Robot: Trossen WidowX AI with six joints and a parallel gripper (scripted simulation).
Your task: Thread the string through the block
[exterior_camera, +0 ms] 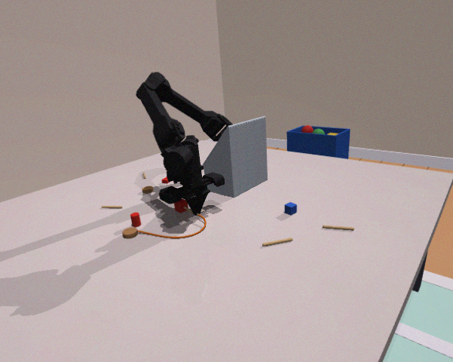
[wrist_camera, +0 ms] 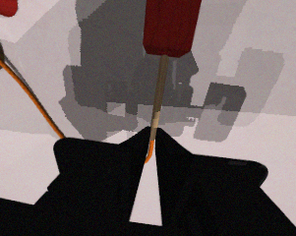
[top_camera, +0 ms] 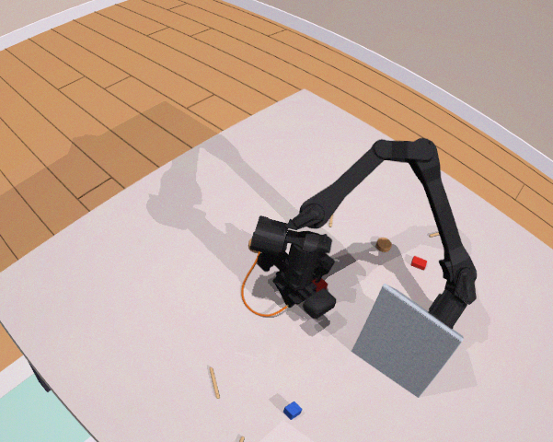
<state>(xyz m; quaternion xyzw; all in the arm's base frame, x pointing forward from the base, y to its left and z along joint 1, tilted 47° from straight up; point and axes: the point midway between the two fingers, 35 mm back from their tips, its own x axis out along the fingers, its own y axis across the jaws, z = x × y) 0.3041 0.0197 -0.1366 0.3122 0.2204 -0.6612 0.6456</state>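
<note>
My gripper tip is 130 mm short of the red cylinder and 120 mm to the left of it. Also, from my gripper tip: flat red piece (340 mm to the right, 150 mm behind, 10 mm below); thin wooden stick (10 mm to the right); blue cube (200 mm to the left, 180 mm behind).
</note>
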